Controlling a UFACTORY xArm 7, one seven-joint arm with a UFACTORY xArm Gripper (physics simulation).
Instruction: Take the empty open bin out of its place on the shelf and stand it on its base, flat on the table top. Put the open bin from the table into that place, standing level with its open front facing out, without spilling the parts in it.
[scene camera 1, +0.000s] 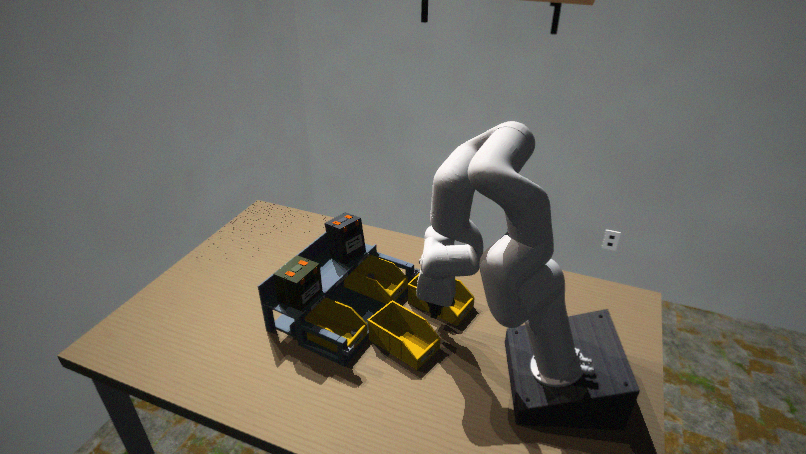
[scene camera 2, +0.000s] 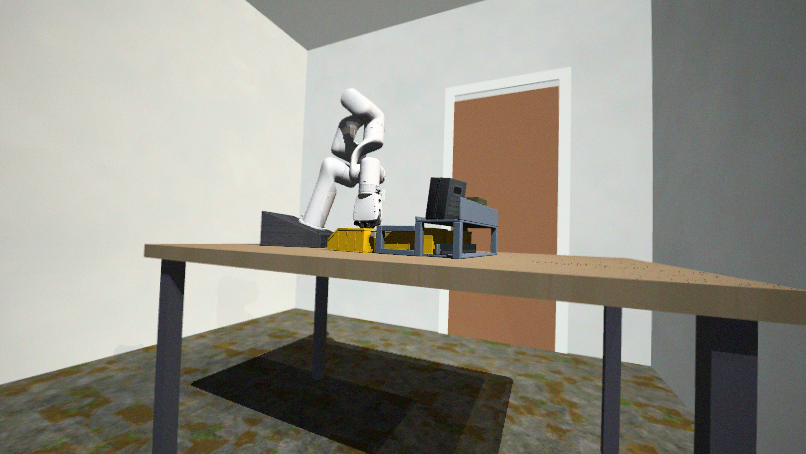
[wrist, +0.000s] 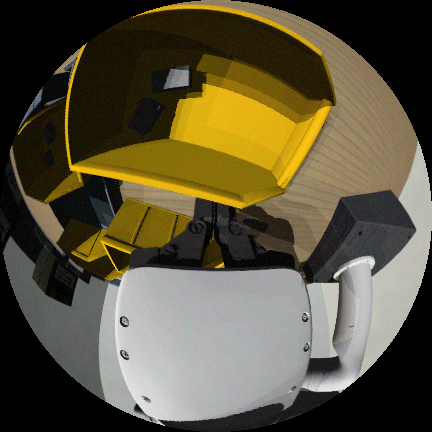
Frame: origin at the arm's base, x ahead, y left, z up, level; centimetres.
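Seen in the pictures: gripper, fingertip midpoint: (scene camera 1: 435, 315) (wrist: 213, 193); arm's base, link origin: (scene camera 1: 557, 365) (scene camera 2: 312, 226) (wrist: 353, 267).
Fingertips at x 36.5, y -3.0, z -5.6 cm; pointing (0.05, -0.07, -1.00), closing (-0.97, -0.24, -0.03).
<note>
Offsets run from my fingertips to a thing's top centre. "*": to the spot under its first point.
A yellow open bin @(* dx -2.9, dy -11.6, dz -2.9 cm) (scene camera 1: 463, 304) (scene camera 2: 349, 240) (wrist: 240, 115) stands on the table top, with a dark part @(dx +8.0, dy -5.0, dz -1.4 cm) (wrist: 146, 116) and a grey-faced part @(dx +6.5, dy -8.7, dz -1.4 cm) (wrist: 172, 78) inside. A second yellow bin @(* dx +7.0, dy +10.0, dz -2.9 cm) (scene camera 1: 394, 332) (wrist: 150, 223) stands flat beside it; no parts show in it. The blue-grey shelf @(* dx +39.0, dy +7.3, dz +10.8 cm) (scene camera 1: 313, 249) (scene camera 2: 479, 213) holds a bin @(* dx +21.7, dy +2.4, dz +3.9 cm) (scene camera 1: 369, 280) (wrist: 37, 160) at one side and another bin @(* dx +20.6, dy +18.1, dz -2.3 cm) (scene camera 1: 338, 327) (wrist: 80, 242) at the other, with no bin between them. My gripper (scene camera 1: 436, 313) (wrist: 213, 193) is shut and empty, low beside the loaded bin's side wall; its tips are partly hidden by the rim in the wrist view.
A dark case @(dx +32.5, dy -0.2, dz +19.9 cm) (scene camera 1: 345, 236) (scene camera 2: 445, 198) and a green case @(dx +30.5, dy +21.8, dz +16.7 cm) (scene camera 1: 298, 281) stand on top of the shelf. The arm's dark base block (scene camera 1: 609, 355) (scene camera 2: 284, 230) (wrist: 370, 225) stands near the table's end. The two table bins stand close together in front of the shelf.
</note>
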